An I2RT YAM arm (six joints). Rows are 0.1 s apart.
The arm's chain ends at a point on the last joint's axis. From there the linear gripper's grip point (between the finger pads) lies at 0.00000 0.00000 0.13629 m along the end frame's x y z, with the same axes.
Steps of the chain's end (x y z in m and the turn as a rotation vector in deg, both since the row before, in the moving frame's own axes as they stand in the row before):
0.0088, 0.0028, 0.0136, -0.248, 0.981, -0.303
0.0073, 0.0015, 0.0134, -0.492, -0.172, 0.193
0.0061, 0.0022, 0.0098, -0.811, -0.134, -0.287
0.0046, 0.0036, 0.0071, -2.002, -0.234, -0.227
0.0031, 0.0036, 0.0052, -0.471, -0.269, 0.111
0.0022, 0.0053, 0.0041, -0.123, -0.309, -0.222
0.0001, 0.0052, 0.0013, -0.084, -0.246, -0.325
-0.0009, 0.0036, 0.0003, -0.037, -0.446, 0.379
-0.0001, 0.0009, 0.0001, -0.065, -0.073, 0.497
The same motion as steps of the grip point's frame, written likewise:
0.0111, 0.0034, 0.0136, -0.248, 0.981, -0.303
0.0069, 0.0027, 0.0134, -0.492, -0.172, 0.193
0.0058, 0.0041, 0.0098, -0.811, -0.134, -0.287
0.0041, 0.0084, 0.0070, -2.002, -0.234, -0.227
0.0025, 0.0047, 0.0052, -0.471, -0.269, 0.111
0.0015, 0.0056, 0.0041, -0.123, -0.309, -0.222
-0.0005, 0.0054, 0.0013, -0.084, -0.246, -0.325
-0.0020, 0.0037, 0.0003, -0.037, -0.446, 0.379
-0.0003, 0.0011, 0.0001, -0.065, -0.073, 0.497

